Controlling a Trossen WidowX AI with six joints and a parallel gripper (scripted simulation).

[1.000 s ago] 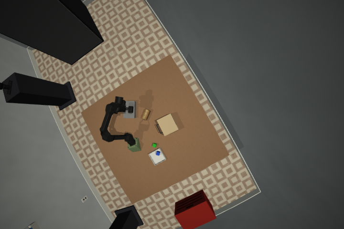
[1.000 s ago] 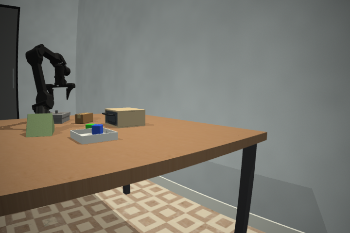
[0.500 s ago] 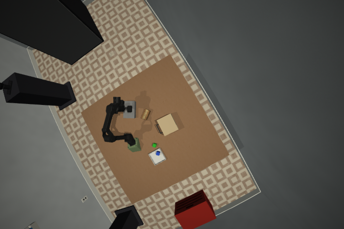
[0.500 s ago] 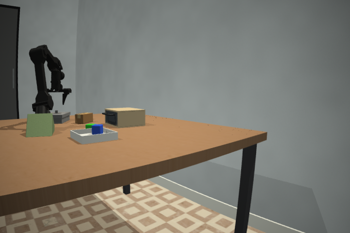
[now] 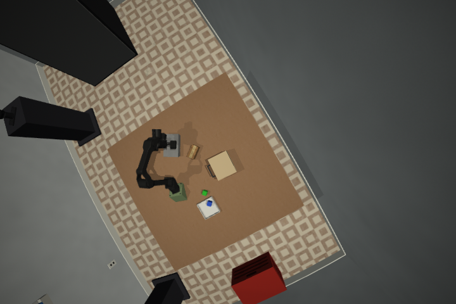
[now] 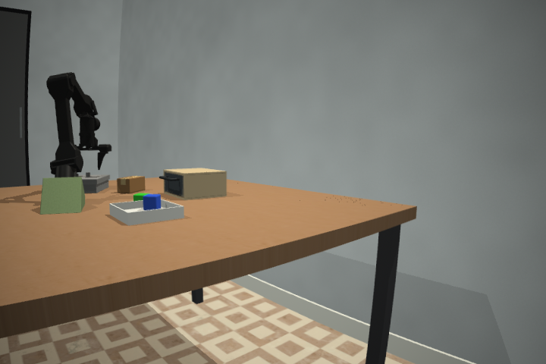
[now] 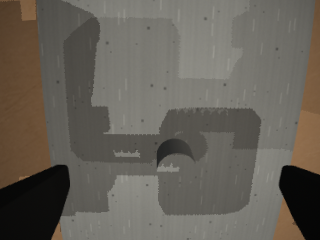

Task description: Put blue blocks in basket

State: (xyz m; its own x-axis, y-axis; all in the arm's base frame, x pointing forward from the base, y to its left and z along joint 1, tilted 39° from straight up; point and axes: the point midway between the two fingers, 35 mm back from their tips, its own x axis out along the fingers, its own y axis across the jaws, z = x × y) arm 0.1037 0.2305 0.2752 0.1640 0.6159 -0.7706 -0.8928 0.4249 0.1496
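Now: hand 60 mm above the grey lidded box. The rest, counted from my hand: brown box (150 mm ahead, 130 mm to the right, 80 mm below); white basket (600 mm to the right, 100 mm below, 60 mm ahead); tan drawer unit (330 mm to the right, 330 mm ahead, 70 mm below).
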